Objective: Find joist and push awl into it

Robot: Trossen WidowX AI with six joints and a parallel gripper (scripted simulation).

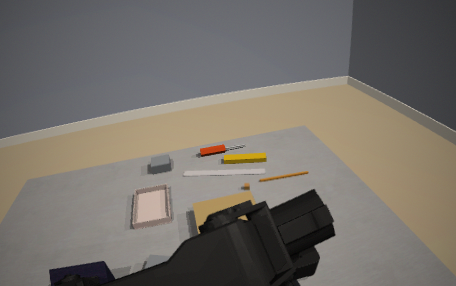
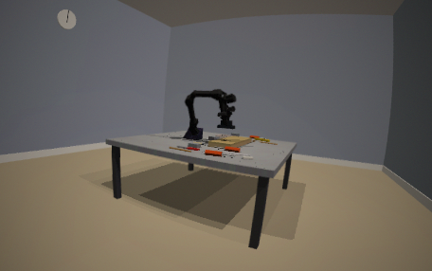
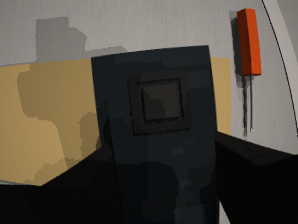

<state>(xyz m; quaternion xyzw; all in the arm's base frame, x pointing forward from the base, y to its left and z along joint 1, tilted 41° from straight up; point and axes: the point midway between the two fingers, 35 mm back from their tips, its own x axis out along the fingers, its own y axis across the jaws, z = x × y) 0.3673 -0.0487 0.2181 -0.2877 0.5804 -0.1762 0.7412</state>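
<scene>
Right now the pale tray is 22 cm behind my gripper tip, 49 cm to the left of it and 15 cm below it. The rest, counted from my gripper tip: small brown cube (10 cm ahead, 48 cm to the left, 16 cm below); then stud finder (1 cm ahead, 2 cm above); then yellow bar (14 cm ahead, 64 cm to the left, 16 cm below).
</scene>
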